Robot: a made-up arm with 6 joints.
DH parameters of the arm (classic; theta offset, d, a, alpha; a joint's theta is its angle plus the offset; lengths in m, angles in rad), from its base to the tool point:
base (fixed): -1.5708 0.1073 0 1.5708
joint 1: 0 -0.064 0.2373 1.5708
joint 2: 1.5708 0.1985 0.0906 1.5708
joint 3: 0 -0.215 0.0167 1.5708
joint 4: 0 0.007 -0.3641 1.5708
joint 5: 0 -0.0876 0.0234 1.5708
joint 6: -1.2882 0 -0.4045 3.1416
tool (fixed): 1.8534 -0.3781 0 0
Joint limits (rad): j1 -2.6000..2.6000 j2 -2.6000..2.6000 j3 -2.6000..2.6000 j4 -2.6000..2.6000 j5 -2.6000..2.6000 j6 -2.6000..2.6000
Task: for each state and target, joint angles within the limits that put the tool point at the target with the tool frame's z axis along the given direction. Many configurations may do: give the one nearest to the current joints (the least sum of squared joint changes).
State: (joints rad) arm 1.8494 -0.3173 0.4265 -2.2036 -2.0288 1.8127
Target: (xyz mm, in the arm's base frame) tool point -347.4 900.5 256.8 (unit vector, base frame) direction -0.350 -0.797 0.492
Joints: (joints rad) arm 2.6000 -1.2039 -0.2772 -2.3683 -2.3825 2.5779
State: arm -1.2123 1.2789 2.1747 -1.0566 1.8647 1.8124
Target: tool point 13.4 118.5 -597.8 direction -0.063 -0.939 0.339
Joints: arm -0.5679 0.8584 2.3601 -1.0447 2.6000 2.4668
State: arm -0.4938 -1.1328 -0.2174 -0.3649 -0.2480 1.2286
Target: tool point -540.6 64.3 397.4 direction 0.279 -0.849 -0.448
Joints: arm -0.9523 -1.8108 0.6287 0.1412 -0.4984 0.7001
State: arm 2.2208 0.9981 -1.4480 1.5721 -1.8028 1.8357
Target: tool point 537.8 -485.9 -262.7 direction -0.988 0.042 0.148
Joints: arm 1.7615 0.2432 -1.9637 2.2933 -2.6000 2.2731
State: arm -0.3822 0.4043 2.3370 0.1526 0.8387 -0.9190
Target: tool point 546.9 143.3 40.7 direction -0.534 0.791 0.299
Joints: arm -0.5656 0.5794 2.2276 0.7690 0.6137 -0.2688
